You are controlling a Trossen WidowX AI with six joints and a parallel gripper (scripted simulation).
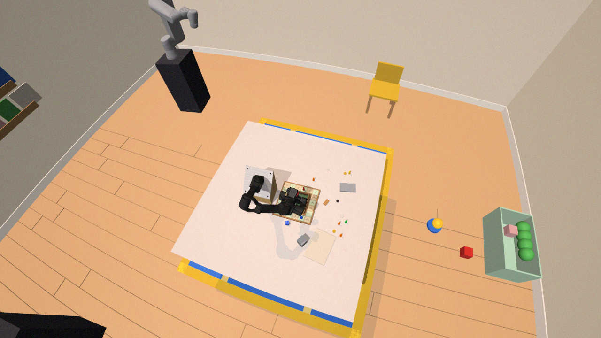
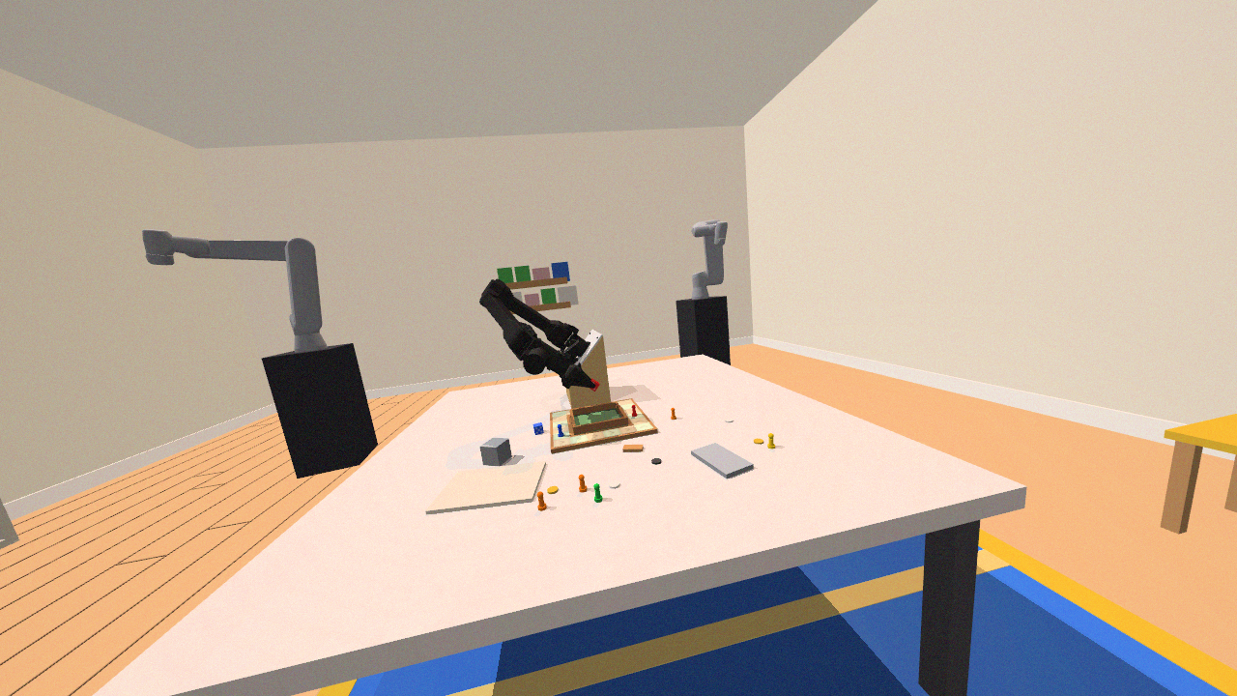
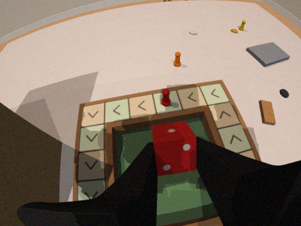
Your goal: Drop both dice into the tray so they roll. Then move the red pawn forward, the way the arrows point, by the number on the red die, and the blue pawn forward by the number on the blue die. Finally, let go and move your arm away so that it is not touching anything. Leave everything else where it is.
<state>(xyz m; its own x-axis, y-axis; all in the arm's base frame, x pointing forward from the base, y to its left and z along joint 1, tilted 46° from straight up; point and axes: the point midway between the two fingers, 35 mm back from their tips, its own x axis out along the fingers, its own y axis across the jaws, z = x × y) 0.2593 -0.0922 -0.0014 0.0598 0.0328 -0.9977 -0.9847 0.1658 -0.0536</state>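
My gripper tip is now 100 mm to the right of the red pawn, 90 mm above it and 30 mm short of it. The rest, counted from my gripper tip: blue pawn: 120 mm to the right, 90 mm below, 60 mm ahead; then brown block: 210 mm ahead, 120 mm below, 30 mm to the left; then green tray: 110 mm below.
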